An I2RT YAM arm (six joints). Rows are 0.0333 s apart.
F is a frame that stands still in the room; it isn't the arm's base.
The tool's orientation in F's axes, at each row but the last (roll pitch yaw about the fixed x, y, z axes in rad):
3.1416 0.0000 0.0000
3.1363 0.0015 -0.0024
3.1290 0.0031 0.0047
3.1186 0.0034 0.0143
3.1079 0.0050 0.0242
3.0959 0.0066 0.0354
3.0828 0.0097 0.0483
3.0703 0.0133 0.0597
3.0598 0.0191 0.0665
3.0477 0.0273 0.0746
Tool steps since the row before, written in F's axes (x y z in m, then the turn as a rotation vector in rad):
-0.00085 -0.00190 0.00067 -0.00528 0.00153 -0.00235
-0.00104 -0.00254 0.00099 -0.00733 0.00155 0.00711
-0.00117 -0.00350 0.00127 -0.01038 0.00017 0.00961
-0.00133 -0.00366 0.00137 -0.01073 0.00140 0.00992
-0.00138 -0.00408 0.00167 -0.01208 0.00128 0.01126
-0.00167 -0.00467 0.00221 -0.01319 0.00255 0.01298
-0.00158 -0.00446 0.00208 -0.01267 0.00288 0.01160
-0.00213 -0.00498 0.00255 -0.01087 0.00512 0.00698
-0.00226 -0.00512 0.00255 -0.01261 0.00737 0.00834
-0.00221 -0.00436 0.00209 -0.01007 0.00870 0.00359
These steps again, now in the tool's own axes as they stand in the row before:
-0.00085 0.00190 -0.00067 -0.00528 -0.00153 0.00235
-0.00104 0.00255 -0.00097 -0.00734 -0.00149 -0.00711
-0.00119 0.00351 -0.00122 -0.01041 -0.00010 -0.00958
-0.00139 0.00367 -0.00128 -0.01074 -0.00133 -0.00992
-0.00149 0.00410 -0.00153 -0.01210 -0.00119 -0.01125
-0.00185 0.00470 -0.00199 -0.01318 -0.00242 -0.01302
-0.00181 0.00449 -0.00180 -0.01263 -0.00281 -0.01166
-0.00246 0.00501 -0.00217 -0.01064 -0.00526 -0.00723
-0.00264 0.00515 -0.00209 -0.01225 -0.00750 -0.00875
-0.00258 0.00435 -0.00162 -0.00949 -0.00907 -0.00420

